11 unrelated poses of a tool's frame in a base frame.
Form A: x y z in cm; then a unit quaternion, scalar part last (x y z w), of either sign.
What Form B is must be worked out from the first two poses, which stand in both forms.
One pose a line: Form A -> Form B
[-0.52, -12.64, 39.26, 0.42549, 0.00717, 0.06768, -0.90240] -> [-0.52, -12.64, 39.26, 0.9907, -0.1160, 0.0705, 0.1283, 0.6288, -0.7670]
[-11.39, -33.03, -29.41, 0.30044, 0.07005, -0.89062, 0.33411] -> [-11.39, -33.03, -29.41, -0.5962, -0.5530, -0.5820, 0.6372, -0.7669, 0.0760]
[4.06, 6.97, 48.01, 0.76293, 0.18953, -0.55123, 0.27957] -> [4.06, 6.97, 48.01, 0.3204, -0.0190, -0.9471, 0.5974, -0.7718, 0.2176]
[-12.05, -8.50, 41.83, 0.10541, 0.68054, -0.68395, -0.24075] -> [-12.05, -8.50, 41.83, -0.8619, 0.4728, 0.1835, -0.1859, 0.0422, -0.9817]
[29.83, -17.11, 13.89, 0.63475, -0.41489, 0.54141, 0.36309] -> [29.83, -17.11, 13.89, 0.0695, -0.1335, 0.9886, -0.9199, -0.3921, 0.0117]
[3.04, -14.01, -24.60, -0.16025, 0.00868, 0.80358, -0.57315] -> [3.04, -14.01, -24.60, -0.2916, -0.9239, -0.2476, 0.9184, -0.3428, 0.1976]
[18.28, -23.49, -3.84, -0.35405, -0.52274, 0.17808, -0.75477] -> [18.28, -23.49, -3.84, 0.3901, 0.1013, -0.9152, 0.6390, 0.6859, 0.3483]
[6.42, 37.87, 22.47, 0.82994, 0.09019, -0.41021, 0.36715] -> [6.42, 37.87, 22.47, 0.6472, -0.1515, -0.7471, 0.4509, -0.7141, 0.5354]
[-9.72, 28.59, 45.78, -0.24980, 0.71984, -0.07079, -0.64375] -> [-9.72, 28.59, 45.78, -0.0464, -0.2685, 0.9622, -0.4508, 0.8652, 0.2197]
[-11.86, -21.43, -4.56, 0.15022, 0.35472, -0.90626, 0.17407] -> [-11.86, -21.43, -4.56, -0.8943, -0.2089, -0.3958, 0.4221, -0.6877, -0.5906]
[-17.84, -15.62, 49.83, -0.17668, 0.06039, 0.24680, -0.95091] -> [-17.84, -15.62, 49.83, 0.8709, -0.4907, 0.0276, 0.4480, 0.8157, 0.3658]
